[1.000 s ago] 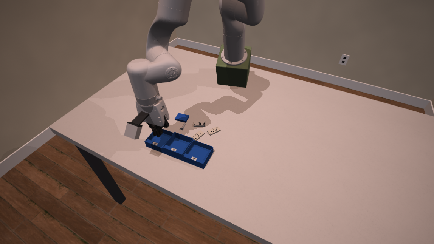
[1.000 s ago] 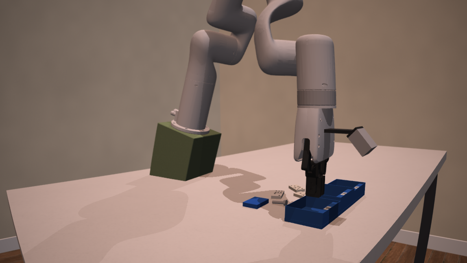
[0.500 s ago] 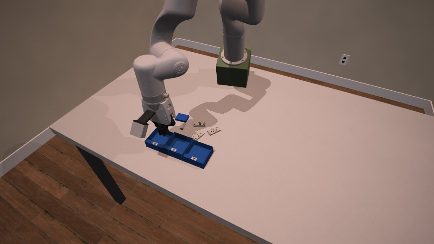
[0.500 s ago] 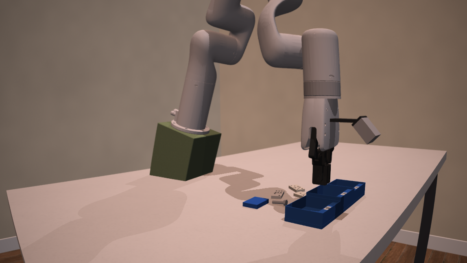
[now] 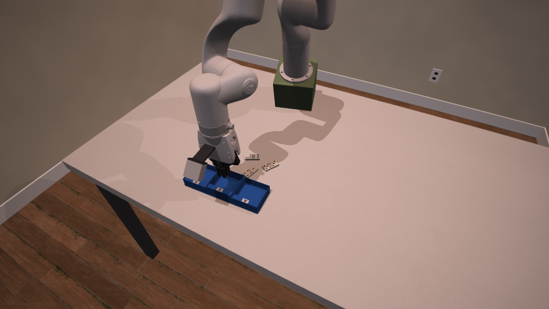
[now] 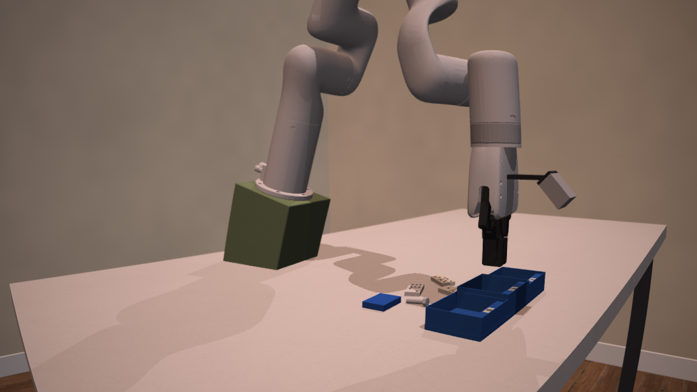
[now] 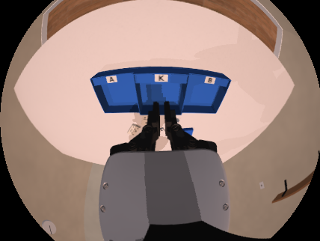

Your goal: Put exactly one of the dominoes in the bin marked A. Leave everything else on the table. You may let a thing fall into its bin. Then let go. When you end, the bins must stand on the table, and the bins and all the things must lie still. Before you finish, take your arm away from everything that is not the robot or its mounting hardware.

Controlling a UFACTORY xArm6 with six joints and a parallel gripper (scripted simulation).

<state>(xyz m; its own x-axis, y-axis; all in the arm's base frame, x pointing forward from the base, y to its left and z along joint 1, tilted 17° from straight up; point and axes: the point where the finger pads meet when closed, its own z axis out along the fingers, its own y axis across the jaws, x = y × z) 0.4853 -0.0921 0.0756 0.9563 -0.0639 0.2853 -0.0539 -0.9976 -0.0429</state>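
The joined blue bins lies 7 cm below my hand. Round my hand: white domino (8 cm behind, 5 cm to the left, 8 cm below); then grey bolt (11 cm behind, 3 cm to the right, 8 cm below); then flat blue block (16 cm behind, 6 cm to the right, 8 cm below).
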